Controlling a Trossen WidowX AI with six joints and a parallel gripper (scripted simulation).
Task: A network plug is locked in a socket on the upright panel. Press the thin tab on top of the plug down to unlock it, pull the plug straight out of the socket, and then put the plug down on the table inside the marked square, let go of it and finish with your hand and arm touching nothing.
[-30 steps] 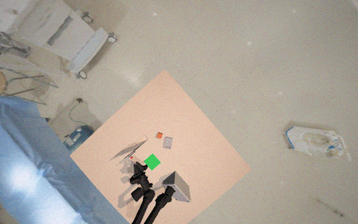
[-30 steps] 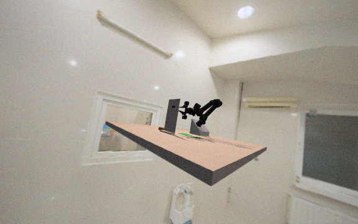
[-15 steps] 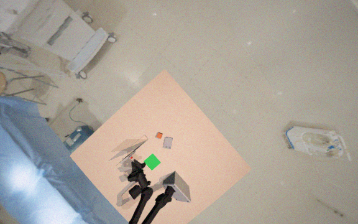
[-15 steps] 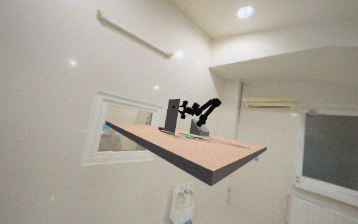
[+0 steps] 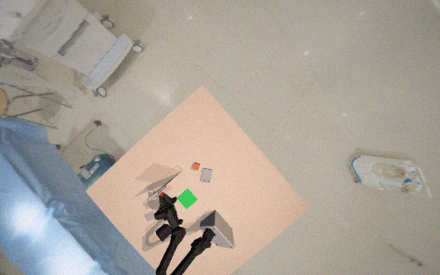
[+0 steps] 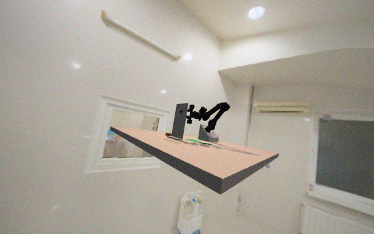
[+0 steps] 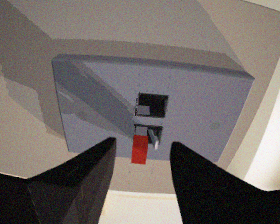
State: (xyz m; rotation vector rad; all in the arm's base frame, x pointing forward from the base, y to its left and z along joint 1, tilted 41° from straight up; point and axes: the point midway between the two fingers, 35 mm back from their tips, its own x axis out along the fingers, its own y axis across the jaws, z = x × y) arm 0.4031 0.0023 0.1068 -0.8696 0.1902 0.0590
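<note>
The network plug is 1 cm ahead of my gripper tip. Also, from my gripper tip: orange block 24 cm below, 20 cm to the right, 1 cm ahead; then green marked square 25 cm below, 17 cm behind; then grey upright panel 10 cm below, 3 cm ahead, 1 cm to the left.
</note>
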